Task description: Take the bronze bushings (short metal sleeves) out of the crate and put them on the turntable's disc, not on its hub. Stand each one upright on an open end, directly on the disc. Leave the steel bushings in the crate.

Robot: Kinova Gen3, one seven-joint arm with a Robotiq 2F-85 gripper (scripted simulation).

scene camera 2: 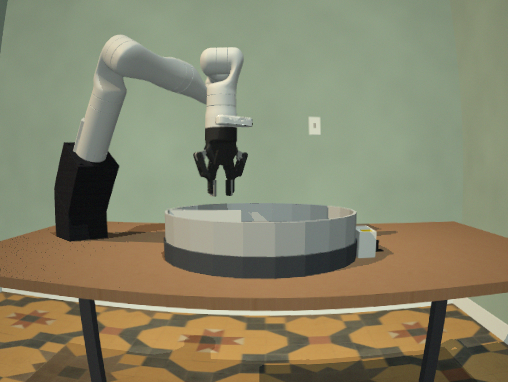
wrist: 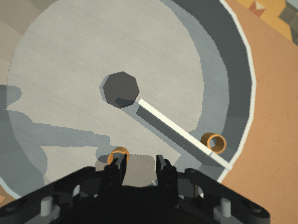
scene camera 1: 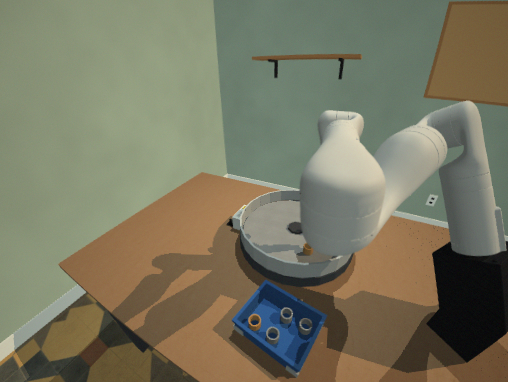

Labels:
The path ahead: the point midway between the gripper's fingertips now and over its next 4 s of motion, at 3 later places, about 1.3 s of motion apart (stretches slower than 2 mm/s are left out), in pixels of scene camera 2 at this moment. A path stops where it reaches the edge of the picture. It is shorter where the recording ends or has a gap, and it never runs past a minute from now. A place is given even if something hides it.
The gripper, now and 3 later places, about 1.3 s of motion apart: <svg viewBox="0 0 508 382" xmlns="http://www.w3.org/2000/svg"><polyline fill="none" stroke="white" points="221,196 243,191 258,188 259,211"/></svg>

